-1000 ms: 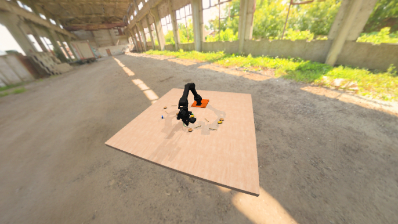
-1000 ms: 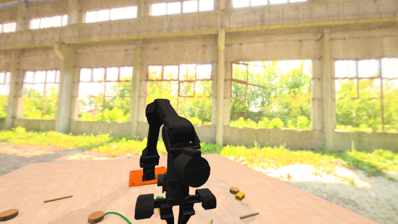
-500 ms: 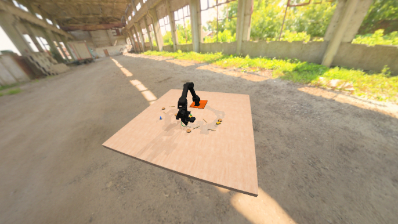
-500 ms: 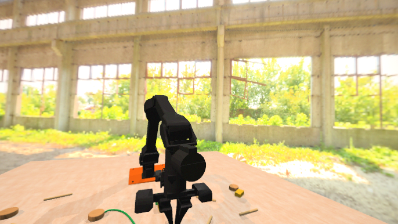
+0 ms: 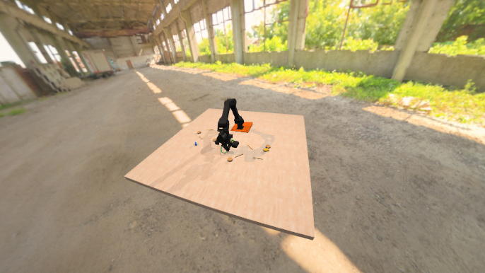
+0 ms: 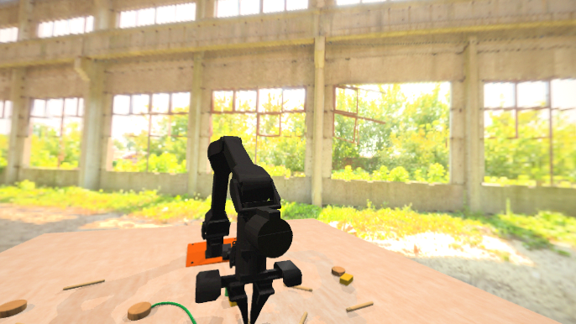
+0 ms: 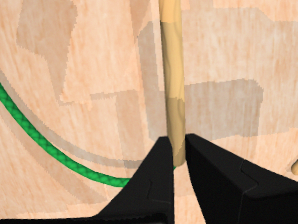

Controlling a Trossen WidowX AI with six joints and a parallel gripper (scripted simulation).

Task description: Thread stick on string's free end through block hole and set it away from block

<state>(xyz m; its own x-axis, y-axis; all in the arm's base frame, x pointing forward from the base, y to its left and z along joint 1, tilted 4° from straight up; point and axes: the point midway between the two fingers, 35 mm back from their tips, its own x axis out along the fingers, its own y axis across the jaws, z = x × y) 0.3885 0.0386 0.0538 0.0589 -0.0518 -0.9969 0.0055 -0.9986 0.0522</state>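
The small green block is 140 mm behind my gripper tip and 20 mm to the right of it. Round my gripper tip: small blue piece (340 mm to the right, 20 mm behind); then thin wooden stick (10 mm behind).
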